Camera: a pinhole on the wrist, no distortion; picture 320 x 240 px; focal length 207.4 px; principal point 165.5 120.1 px. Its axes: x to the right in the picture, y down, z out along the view. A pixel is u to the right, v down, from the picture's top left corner.
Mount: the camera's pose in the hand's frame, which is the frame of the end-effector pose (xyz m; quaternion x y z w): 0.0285 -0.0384 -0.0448 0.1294 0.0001 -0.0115 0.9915
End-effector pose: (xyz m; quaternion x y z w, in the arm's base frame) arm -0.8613 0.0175 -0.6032 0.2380 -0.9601 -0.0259 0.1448
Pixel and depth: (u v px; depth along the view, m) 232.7 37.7 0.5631
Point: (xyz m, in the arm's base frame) -0.9808 -0.4428 -1.0191
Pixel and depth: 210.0 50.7 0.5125
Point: -0.9397 -0.3515 -0.9966
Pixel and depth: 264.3 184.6 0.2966
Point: -1.0699 -0.0924 -0.8148
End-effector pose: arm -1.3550 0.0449 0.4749 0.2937 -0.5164 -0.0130 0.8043
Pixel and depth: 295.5 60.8 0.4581
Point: -1.4329 -0.4620 0.6976
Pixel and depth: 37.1 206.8 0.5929
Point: -2.0243 -0.0715 0.4019
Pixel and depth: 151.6 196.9 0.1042
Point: -1.3921 -0.0154 0.4990
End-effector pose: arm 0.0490 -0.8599 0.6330 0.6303 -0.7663 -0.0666 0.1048
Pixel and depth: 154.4 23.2 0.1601
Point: 0.1678 -0.9098 0.5109
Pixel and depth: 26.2 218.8 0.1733
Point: 0.0301 -0.7796 0.4865
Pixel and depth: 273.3 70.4 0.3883
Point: 0.1539 -1.1373 0.2994
